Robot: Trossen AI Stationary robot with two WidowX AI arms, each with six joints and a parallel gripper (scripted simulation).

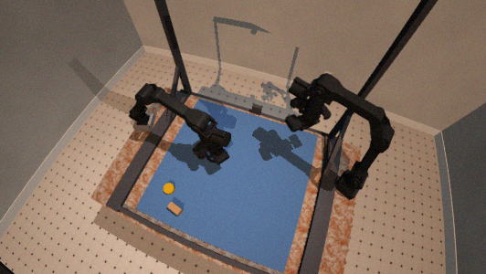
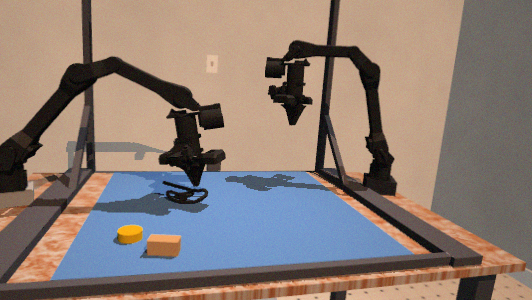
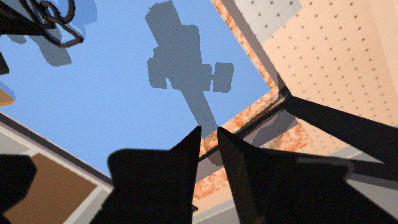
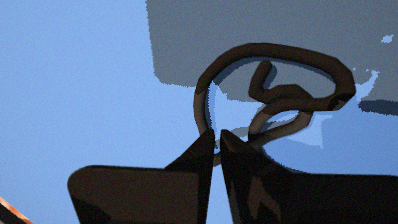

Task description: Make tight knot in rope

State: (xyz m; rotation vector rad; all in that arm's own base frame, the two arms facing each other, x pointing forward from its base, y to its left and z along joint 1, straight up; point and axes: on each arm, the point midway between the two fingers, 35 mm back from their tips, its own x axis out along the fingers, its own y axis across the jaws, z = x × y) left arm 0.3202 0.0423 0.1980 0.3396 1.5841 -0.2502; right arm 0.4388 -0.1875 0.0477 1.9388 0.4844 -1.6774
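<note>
My right gripper is now 40 mm short of the blue mat, 100 mm to the right of it and 80 mm above it. Round my right hand: yellow disc: 230 mm ahead, 150 mm to the right, 60 mm below; orange block: 300 mm ahead, 80 mm to the right, 60 mm below.
</note>
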